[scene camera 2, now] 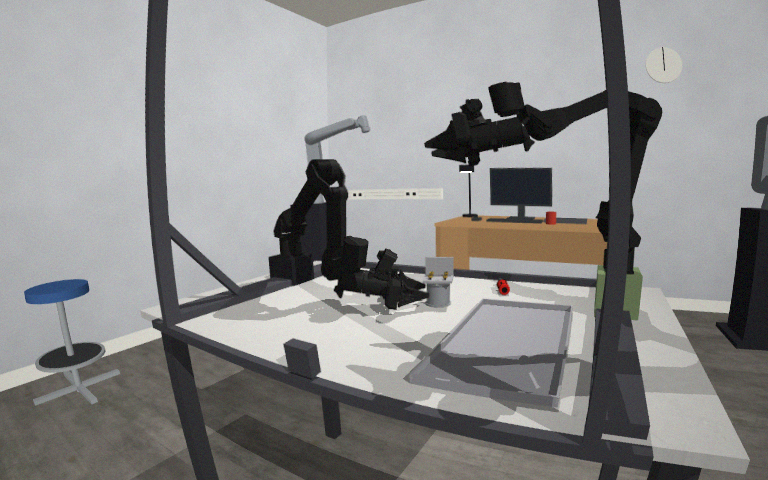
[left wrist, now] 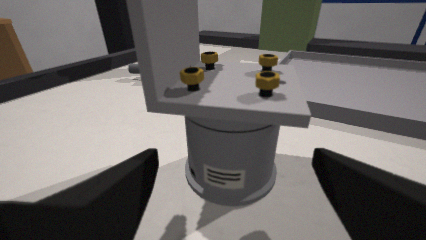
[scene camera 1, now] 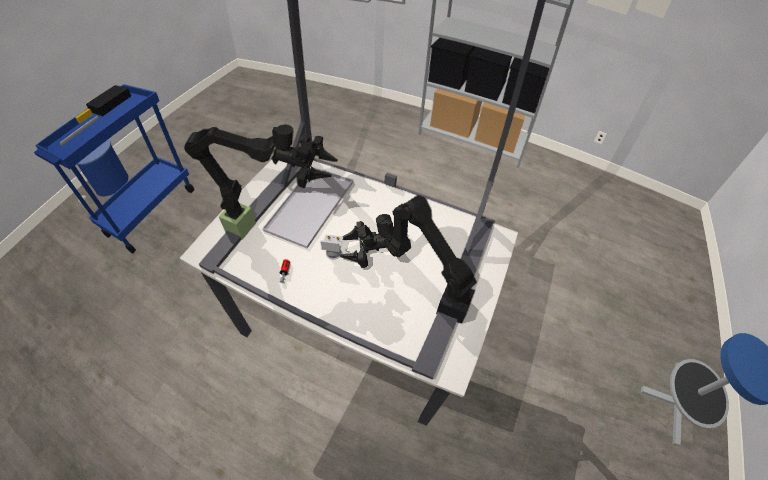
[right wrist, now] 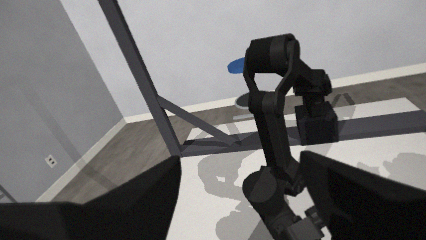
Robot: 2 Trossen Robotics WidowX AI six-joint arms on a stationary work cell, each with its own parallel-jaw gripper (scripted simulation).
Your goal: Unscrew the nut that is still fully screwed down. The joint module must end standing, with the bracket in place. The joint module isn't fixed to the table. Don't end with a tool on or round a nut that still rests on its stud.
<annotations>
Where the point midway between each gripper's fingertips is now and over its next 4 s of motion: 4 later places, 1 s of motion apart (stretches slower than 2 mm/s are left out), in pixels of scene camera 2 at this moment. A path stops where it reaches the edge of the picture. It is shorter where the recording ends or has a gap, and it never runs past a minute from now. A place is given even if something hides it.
The left gripper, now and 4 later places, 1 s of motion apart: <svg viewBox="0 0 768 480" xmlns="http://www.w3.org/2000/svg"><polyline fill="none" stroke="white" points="427,290 418,288 419,261 416,228 406,177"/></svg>
The right gripper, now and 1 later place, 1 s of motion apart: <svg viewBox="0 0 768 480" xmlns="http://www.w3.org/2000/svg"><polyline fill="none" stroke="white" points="428,149 440,98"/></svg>
</annotations>
